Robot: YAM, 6 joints.
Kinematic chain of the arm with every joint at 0, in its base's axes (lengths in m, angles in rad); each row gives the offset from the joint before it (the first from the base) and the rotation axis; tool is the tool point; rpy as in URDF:
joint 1: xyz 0 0 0.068 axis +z
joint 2: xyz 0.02 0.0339 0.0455 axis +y
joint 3: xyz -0.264 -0.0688 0 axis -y
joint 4: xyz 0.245 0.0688 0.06 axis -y
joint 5: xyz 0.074 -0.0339 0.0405 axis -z
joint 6: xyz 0.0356 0 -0.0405 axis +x
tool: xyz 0 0 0 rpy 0 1.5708 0
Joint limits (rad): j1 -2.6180..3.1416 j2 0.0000..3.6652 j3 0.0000..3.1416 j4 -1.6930..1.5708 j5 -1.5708..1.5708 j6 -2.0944..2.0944
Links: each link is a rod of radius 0.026 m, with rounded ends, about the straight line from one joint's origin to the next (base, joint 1, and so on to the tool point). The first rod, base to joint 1, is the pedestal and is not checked.
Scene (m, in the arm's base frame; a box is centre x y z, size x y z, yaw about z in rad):
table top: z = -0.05
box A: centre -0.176 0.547 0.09 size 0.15 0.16 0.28 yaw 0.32
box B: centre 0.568 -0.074 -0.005 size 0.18 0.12 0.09 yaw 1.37
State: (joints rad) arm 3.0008 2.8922 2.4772 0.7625 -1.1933 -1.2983
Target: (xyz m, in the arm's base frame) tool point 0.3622 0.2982 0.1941
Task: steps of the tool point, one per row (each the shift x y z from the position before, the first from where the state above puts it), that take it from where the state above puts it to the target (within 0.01 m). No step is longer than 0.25 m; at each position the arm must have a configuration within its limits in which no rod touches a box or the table.
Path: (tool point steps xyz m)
1: 0.0731 0.1517 0.1337
2: 0.1305 0.0961 0.1140
3: 0.1492 0.0250 0.0878
4: 0.0791 0.0868 -0.0352
5: 0.1078 0.0580 -0.0444
6: 0.1241 0.0185 -0.0518
7: 0.1237 -0.0256 -0.0568
8: 0.1061 -0.0668 -0.0593
9: 0.0734 -0.0978 -0.0584

